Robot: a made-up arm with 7 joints.
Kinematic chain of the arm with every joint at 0, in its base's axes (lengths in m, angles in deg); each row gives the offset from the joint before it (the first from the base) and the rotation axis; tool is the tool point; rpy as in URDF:
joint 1: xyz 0 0 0.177 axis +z
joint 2: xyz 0 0 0 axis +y
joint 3: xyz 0 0 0.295 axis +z
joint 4: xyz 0.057 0 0 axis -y
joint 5: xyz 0.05 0 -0.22 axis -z
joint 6: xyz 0 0 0 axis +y
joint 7: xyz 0.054 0 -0.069 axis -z
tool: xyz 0 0 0 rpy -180 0 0
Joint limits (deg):
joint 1: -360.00..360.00
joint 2: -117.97..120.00
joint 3: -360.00..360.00
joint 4: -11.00..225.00
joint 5: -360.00..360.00
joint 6: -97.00..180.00
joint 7: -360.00..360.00
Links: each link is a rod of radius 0.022 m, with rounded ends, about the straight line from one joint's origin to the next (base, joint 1, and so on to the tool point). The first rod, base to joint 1, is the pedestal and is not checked.
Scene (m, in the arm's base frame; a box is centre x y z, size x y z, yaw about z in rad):
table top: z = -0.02
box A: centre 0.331 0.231 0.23 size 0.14 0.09 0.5 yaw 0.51
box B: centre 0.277 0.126 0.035 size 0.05 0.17 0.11 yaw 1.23
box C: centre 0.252 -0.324 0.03 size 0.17 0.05 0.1 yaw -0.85
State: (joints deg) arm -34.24 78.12 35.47 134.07 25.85 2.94 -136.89
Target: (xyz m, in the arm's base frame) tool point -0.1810 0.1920 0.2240
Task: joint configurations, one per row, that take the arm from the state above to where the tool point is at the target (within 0.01 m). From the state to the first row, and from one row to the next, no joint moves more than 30 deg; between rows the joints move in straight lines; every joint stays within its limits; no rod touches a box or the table.
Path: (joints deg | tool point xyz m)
1: -31.02 52.32 42.02 134.46 24.99 3.30 -127.03 | 0.5301 -0.1819 0.3959
2: -27.80 26.52 48.58 134.85 24.13 3.67 -117.17 | 0.4025 -0.0602 0.6208
3: -24.57 0.72 55.13 135.24 23.27 4.03 -107.32 | 0.1848 0.0798 0.7450
4: -21.35 -25.08 61.69 135.63 22.41 4.39 -97.46 | -0.0750 0.2033 0.7399
5: -18.13 -50.88 68.24 136.01 21.55 4.75 -87.60 | -0.3153 0.2845 0.6059
6: -14.91 -76.68 74.80 136.40 20.69 5.12 -77.74 | -0.4776 0.3133 0.3735
7: -1.47 -49.41 78.76 115.37 21.68 11.34 -89.57 | -0.3272 0.2895 0.5567
8: 11.97 -22.13 82.72 94.34 22.67 17.56 -101.40 | -0.1670 0.3203 0.5650
9: 25.40 5.14 86.69 73.30 23.66 23.78 -113.23 | -0.1087 0.3558 0.4474
10: 38.84 32.41 90.65 52.27 24.66 30.00 -125.06 | -0.1456 0.3155 0.3077
11: 52.28 59.69 94.61 31.23 25.65 36.22 -136.89 | -0.1810 0.1920 0.2240

